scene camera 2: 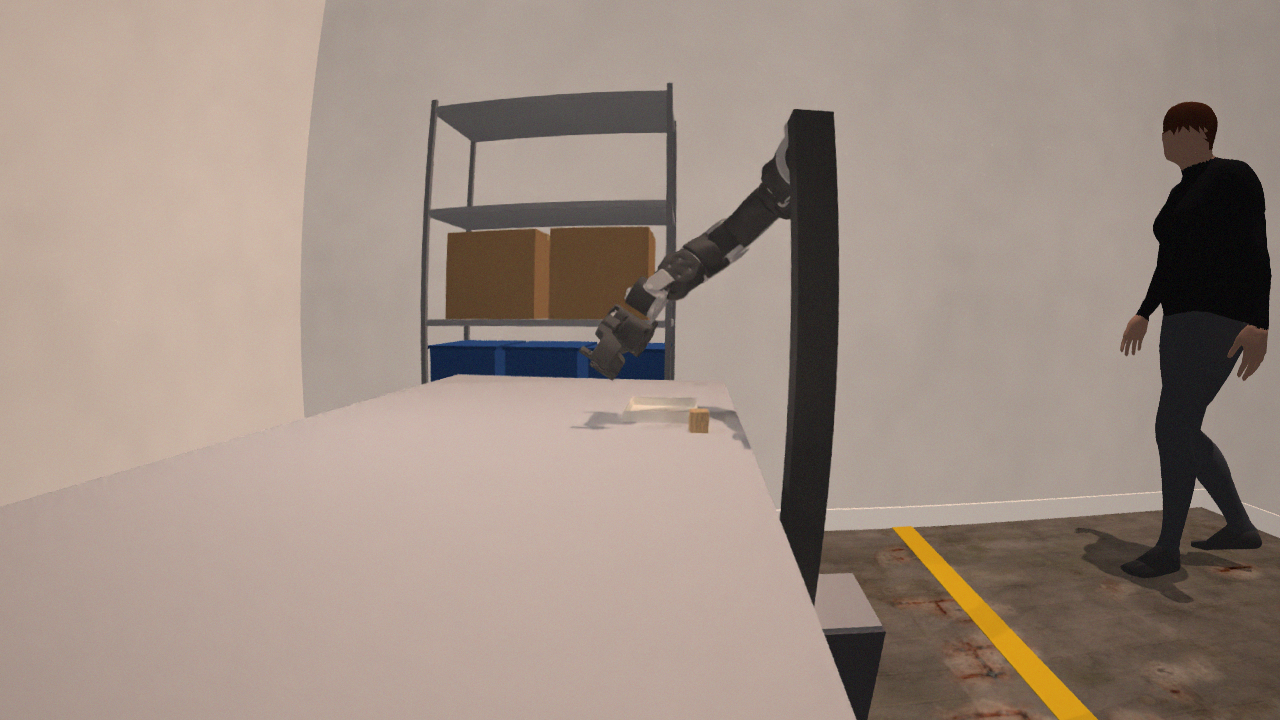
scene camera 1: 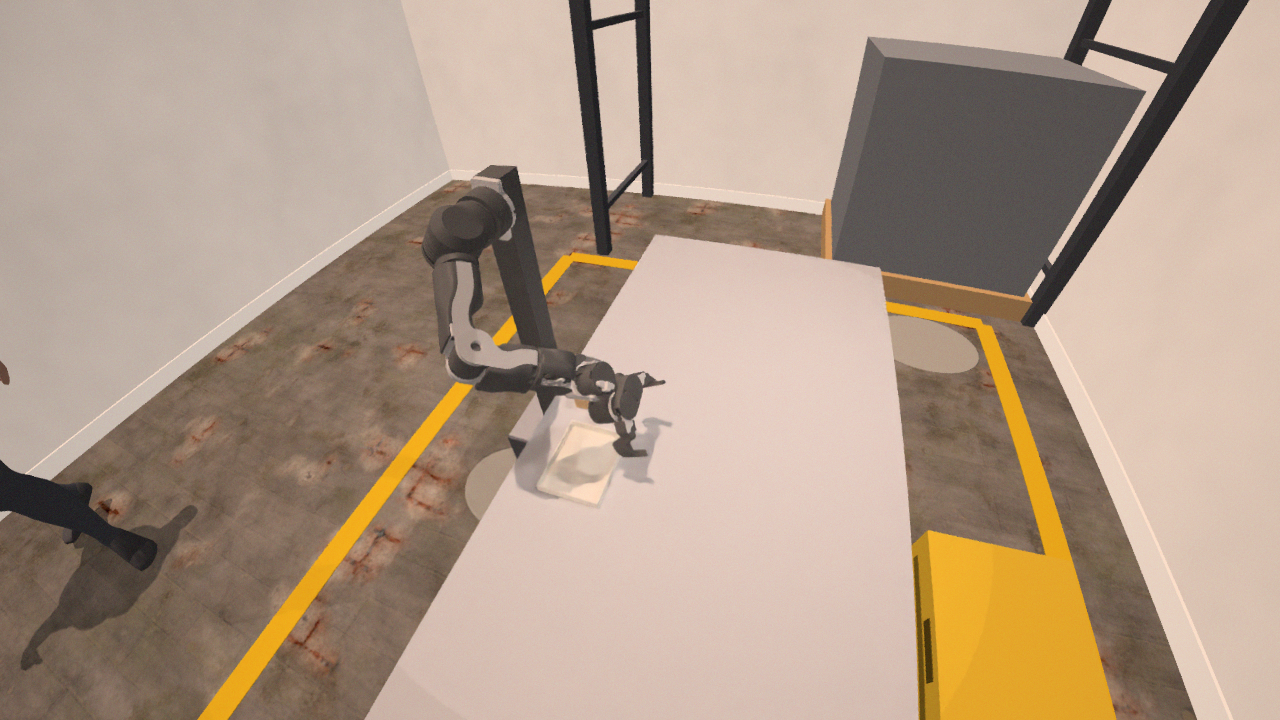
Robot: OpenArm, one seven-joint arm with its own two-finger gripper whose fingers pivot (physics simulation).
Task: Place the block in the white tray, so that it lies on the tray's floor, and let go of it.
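The small wooden block (scene camera 1: 581,403) (scene camera 2: 699,420) stands on the table beside the white tray, near the table edge on the robot's side. In scene camera 1 the arm partly covers it. The white tray (scene camera 1: 583,491) (scene camera 2: 648,411) lies flat on the table, with the arm's shadow across its floor. My gripper (scene camera 1: 652,418) (scene camera 2: 597,365) is open, its two fingers spread wide with nothing between them. It hangs above the table, on the side of the tray away from the robot's post, clear of the block and the tray.
The robot's dark post (scene camera 1: 528,286) (scene camera 2: 812,313) stands at the table (scene camera 1: 760,537) (scene camera 2: 447,555) edge, close to the block. A yellow cabinet (scene camera 1: 1006,626) stands at the table's opposite side. A shelf rack (scene camera 2: 554,111) and a person (scene camera 2: 1208,241) are away from the table.
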